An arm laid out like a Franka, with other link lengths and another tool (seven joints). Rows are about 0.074 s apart.
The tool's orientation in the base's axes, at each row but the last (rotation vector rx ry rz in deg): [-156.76 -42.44 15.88]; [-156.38 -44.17 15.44]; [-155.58 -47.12 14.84]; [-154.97 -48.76 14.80]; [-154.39 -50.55 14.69]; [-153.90 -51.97 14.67]
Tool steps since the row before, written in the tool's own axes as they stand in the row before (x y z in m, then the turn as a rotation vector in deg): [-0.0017 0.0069 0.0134 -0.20 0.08 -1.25]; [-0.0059 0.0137 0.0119 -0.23 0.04 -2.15]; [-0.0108 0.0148 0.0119 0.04 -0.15 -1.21]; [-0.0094 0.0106 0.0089 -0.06 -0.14 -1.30]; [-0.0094 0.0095 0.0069 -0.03 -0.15 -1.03]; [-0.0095 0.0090 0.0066 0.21 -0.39 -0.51]
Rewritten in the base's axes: [-0.0017 -0.0035 -0.0147 0.19 -0.46 1.17]; [-0.0014 -0.0116 -0.0151 0.38 -0.64 2.03]; [-0.0043 -0.0152 -0.0151 0.26 -0.13 1.18]; [-0.0043 -0.0118 -0.0111 0.21 -0.21 1.27]; [-0.0041 -0.0114 -0.0089 0.16 -0.13 1.02]; [-0.0041 -0.0112 -0.0085 0.08 0.31 0.59]
